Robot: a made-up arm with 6 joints.
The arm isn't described. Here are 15 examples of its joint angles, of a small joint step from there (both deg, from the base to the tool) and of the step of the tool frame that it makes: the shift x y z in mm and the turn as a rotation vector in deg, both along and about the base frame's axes.
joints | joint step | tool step
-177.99 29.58 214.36 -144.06 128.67 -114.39 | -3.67 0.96 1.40 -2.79 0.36 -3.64 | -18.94 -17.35 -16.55 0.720 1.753 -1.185
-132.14 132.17 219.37 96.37 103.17 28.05 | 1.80 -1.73 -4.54 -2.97 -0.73 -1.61 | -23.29 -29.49 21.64 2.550 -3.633 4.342
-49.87 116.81 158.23 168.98 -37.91 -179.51 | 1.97 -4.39 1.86 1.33 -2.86 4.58 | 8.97 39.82 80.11 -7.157 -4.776 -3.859
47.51 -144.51 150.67 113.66 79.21 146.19 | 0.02 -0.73 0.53 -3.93 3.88 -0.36 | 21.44 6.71 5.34 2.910 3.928 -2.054
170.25 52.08 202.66 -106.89 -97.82 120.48 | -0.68 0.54 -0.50 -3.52 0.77 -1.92 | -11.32 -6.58 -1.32 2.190 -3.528 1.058
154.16 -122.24 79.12 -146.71 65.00 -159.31 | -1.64 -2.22 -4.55 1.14 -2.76 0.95 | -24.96 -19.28 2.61 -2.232 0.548 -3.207
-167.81 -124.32 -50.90 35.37 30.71 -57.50 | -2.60 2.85 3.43 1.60 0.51 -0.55 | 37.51 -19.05 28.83 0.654 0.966 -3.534
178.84 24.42 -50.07 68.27 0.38 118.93 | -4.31 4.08 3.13 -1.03 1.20 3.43 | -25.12 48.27 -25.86 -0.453 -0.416 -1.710
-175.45 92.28 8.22 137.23 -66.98 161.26 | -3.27 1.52 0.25 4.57 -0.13 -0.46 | 13.11 38.00 -21.88 0.214 -0.885 1.124
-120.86 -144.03 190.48 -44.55 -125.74 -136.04 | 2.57 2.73 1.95 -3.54 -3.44 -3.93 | 20.70 19.49 6.54 4.125 -3.695 2.366
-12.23 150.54 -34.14 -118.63 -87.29 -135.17 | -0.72 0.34 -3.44 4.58 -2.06 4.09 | 10.00 -13.00 36.82 4.375 -1.798 -1.288
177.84 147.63 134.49 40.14 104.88 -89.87 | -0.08 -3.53 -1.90 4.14 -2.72 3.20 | -35.21 -6.00 46.83 4.257 1.543 -3.393
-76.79 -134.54 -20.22 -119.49 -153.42 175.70 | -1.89 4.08 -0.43 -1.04 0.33 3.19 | 22.43 -7.44 37.69 3.238 1.247 2.092
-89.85 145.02 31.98 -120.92 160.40 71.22 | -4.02 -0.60 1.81 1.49 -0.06 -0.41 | -7.95 -27.09 -9.20 -2.580 -0.598 -2.271
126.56 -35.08 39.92 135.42 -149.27 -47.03 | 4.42 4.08 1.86 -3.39 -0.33 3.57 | -0.86 54.53 26.59 -4.601 0.450 10.214
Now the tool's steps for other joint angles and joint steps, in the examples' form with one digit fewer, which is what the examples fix.
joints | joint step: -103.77 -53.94 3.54 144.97 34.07 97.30 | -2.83 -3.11 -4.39 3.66 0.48 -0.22
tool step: 20.5 -11.7 -38.8 2.22 1.51 -5.65
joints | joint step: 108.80 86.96 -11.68 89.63 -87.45 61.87 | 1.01 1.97 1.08 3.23 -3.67 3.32
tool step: -19.2 -15.0 -23.9 -2.85 -4.36 4.83
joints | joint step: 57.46 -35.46 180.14 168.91 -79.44 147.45 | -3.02 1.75 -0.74 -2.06 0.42 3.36
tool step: -24.2 34.6 23.7 -4.63 -0.44 -1.23
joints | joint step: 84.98 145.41 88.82 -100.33 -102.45 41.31 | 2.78 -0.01 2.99 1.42 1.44 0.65
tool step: -19.3 26.6 7.6 3.25 -2.20 2.96
